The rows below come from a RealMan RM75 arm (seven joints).
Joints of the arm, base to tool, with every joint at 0 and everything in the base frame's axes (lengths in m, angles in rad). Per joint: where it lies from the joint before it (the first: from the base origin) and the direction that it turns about. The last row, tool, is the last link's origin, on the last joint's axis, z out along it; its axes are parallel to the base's.
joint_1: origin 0.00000 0.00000 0.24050 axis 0 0 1
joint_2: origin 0.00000 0.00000 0.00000 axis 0 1 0
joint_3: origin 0.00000 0.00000 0.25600 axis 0 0 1
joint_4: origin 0.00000 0.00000 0.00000 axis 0 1 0
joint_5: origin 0.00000 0.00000 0.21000 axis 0 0 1
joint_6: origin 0.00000 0.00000 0.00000 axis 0 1 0
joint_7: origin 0.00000 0.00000 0.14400 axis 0 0 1
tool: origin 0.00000 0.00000 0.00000
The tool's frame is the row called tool.
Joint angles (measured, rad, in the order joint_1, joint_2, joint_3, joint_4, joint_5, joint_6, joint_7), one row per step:
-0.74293 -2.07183 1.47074 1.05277 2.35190 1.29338 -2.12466
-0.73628 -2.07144 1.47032 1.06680 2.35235 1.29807 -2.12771
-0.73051 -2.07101 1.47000 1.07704 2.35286 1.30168 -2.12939
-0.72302 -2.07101 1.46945 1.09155 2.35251 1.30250 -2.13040
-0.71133 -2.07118 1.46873 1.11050 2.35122 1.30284 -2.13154
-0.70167 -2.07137 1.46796 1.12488 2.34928 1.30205 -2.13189
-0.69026 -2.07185 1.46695 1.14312 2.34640 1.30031 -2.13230
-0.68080 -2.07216 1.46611 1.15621 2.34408 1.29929 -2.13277
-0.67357 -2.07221 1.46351 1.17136 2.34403 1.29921 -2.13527
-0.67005 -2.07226 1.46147 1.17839 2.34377 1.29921 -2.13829
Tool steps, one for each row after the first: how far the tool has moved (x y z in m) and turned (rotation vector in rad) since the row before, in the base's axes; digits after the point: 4 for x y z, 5 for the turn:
0.0005 -0.0007 0.0016 0.00297 -0.00229 -0.00122
0.0000 -0.0006 0.0012 0.00203 -0.00121 -0.00046
0.0007 -0.0004 0.0015 0.00591 -0.00413 -0.00367
0.0003 -0.0008 0.0019 0.00807 -0.00641 -0.00315
0.0001 -0.0006 0.0015 0.00688 -0.00607 -0.00216
0.0006 -0.0006 0.0019 0.00921 -0.00842 -0.00376
0.0000 -0.0007 0.0014 0.00651 -0.00623 -0.00112
0.0009 0.0000 0.0021 0.00896 -0.00541 -0.00237
0.0003 0.0000 0.0011 0.00500 -0.00362 0.00127

